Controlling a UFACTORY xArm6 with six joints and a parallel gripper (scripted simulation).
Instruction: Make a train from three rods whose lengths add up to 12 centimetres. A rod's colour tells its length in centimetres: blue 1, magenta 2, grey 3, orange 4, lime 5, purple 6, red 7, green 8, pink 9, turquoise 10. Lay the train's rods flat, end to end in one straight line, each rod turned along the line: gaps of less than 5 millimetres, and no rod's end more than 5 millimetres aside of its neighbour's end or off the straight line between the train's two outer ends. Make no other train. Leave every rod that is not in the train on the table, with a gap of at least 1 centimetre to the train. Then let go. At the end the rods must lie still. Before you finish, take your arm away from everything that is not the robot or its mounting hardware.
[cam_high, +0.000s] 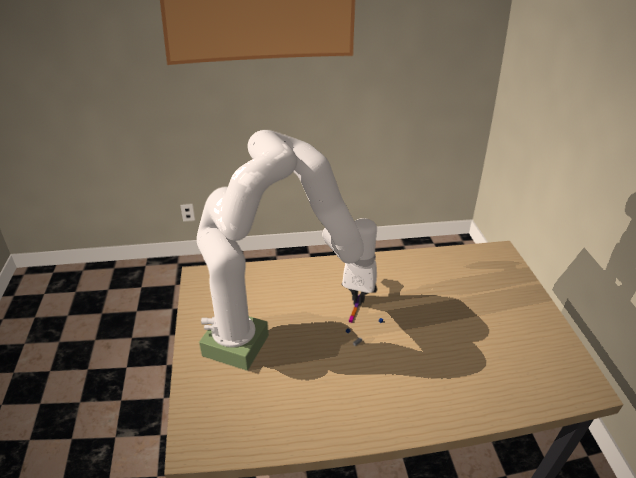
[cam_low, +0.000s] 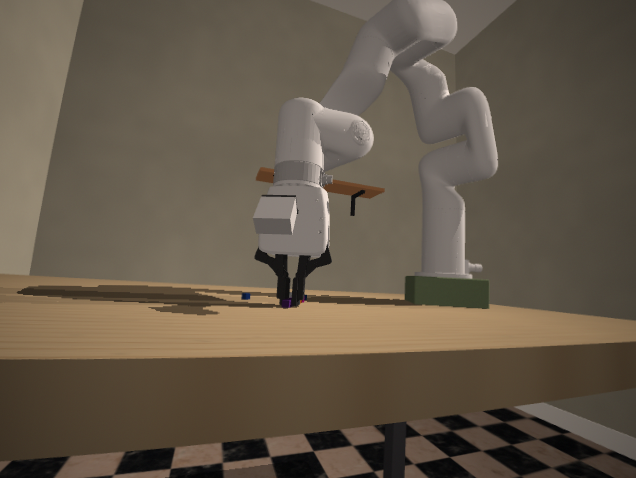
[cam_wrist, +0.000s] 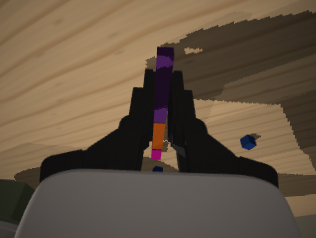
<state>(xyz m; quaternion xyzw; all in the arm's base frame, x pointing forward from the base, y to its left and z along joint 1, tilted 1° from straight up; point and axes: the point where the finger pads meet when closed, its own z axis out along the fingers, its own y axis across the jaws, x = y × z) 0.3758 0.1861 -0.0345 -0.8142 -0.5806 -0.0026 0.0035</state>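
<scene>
The purple rod is 2 cm below my hand. The rest, counted from my hand: grey rod (17 cm to the right, 2 cm below, 1 cm behind); orange rod (5 cm to the right, 2 cm below, 2 cm behind); magenta rod (8 cm to the right, 3 cm behind, 2 cm below).
</scene>
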